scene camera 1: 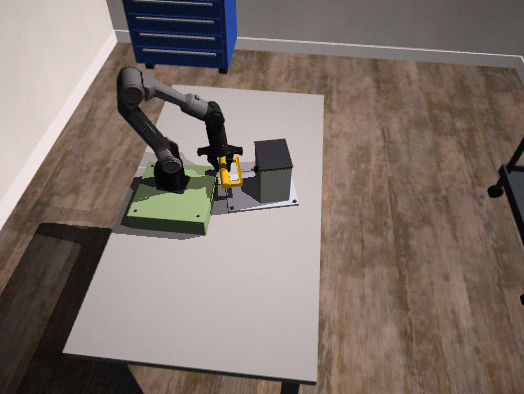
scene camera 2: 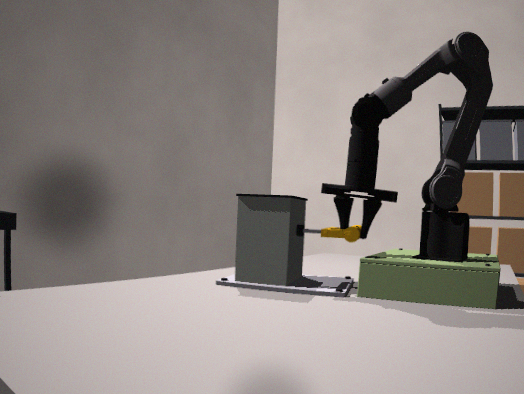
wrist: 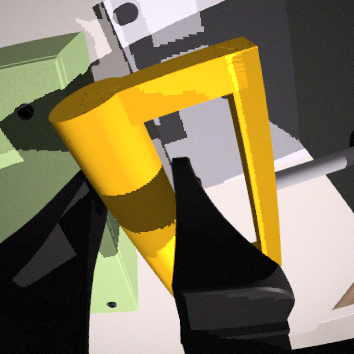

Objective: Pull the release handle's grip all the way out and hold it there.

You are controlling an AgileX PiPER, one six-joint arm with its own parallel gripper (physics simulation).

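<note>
The release handle's yellow grip (scene camera 1: 225,180) (scene camera 2: 352,234) (wrist: 112,150) is a round bar on a rectangular loop. A thin grey rod (scene camera 1: 248,171) (scene camera 2: 313,231) (wrist: 315,168) joins the loop to the grey box (scene camera 1: 275,186) (scene camera 2: 262,240) with a dark lid. A length of rod shows between the loop and the box's black collar (scene camera 2: 300,230). My gripper (scene camera 1: 223,166) (scene camera 2: 354,232) (wrist: 137,180) points down and is shut on the grip's round bar, one finger inside the loop and the other on the arm-base side. The far finger's tip is partly hidden by the bar in the wrist view.
The box stands on a light base plate (scene camera 1: 260,206) (scene camera 2: 230,282) bolted to the table (scene camera 1: 210,300) (scene camera 2: 150,325). The green block (scene camera 1: 170,222) (scene camera 2: 425,282) under my arm lies close beside the plate. A blue drawer cabinet (scene camera 1: 175,28) stands beyond the table.
</note>
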